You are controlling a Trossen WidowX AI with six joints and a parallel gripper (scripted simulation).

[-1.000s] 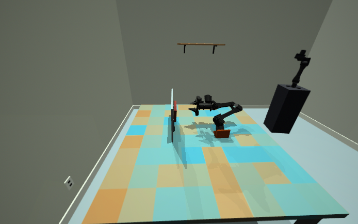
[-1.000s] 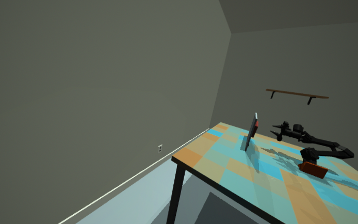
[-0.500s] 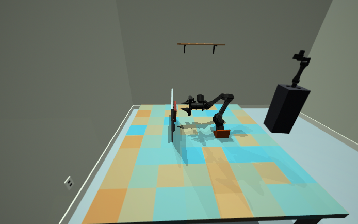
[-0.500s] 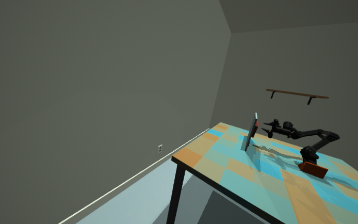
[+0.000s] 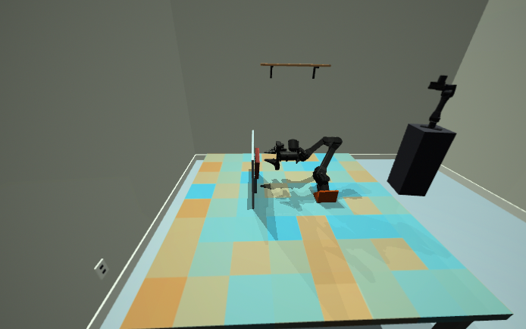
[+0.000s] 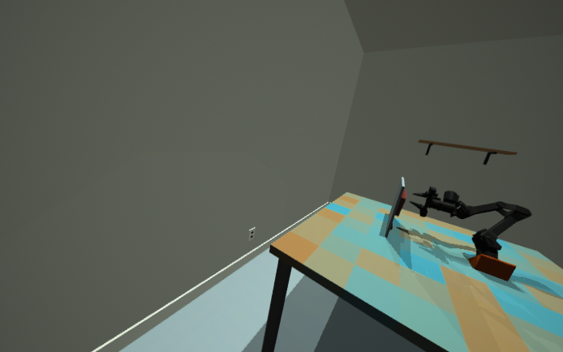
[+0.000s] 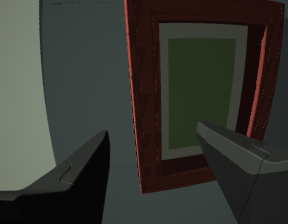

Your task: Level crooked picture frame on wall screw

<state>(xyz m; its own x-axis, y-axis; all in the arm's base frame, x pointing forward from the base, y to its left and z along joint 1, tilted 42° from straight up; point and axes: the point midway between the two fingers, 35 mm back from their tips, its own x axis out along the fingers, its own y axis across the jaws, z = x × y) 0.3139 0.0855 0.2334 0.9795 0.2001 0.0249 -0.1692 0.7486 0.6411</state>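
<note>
Now: gripper tip 50 mm short of the picture frame and 50 mm above it. Round my gripper tip: wall panel 60 mm ahead, 10 mm to the left, 60 mm below.
</note>
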